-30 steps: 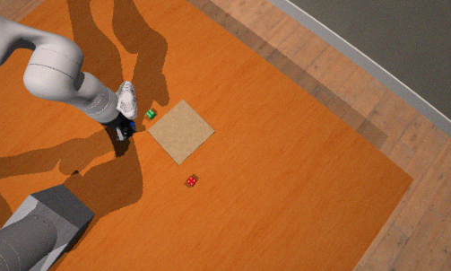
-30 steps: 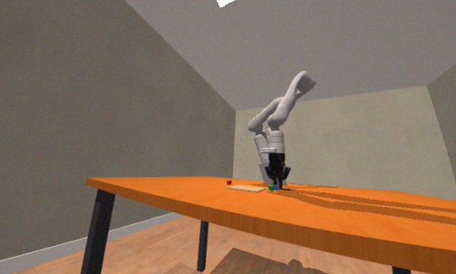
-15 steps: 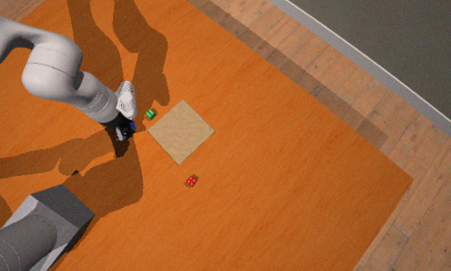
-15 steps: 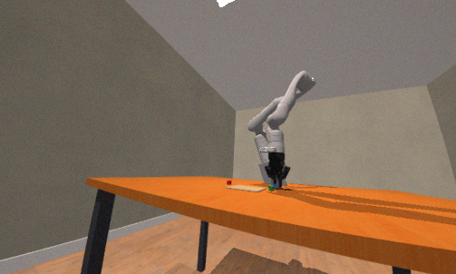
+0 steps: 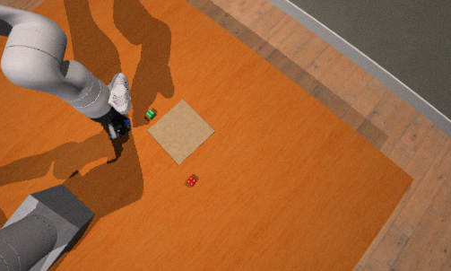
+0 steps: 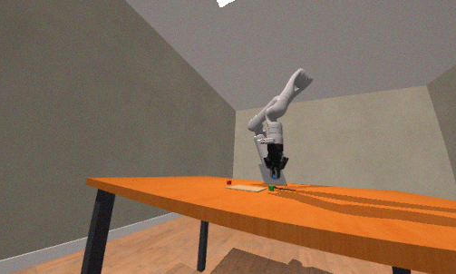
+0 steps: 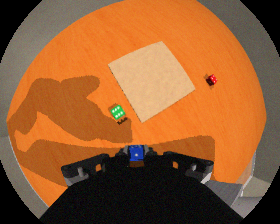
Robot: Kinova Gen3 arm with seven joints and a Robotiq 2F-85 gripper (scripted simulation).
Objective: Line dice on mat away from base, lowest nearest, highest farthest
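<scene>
My gripper is now 70 mm short of the tan mat, 120 mm to the left of it and 60 mm above it. Round my hand: green die: 60 mm ahead, 20 mm to the right, 60 mm below; then blue die: 10 mm below; then red die: 30 mm behind, 230 mm to the right, 60 mm below.
</scene>
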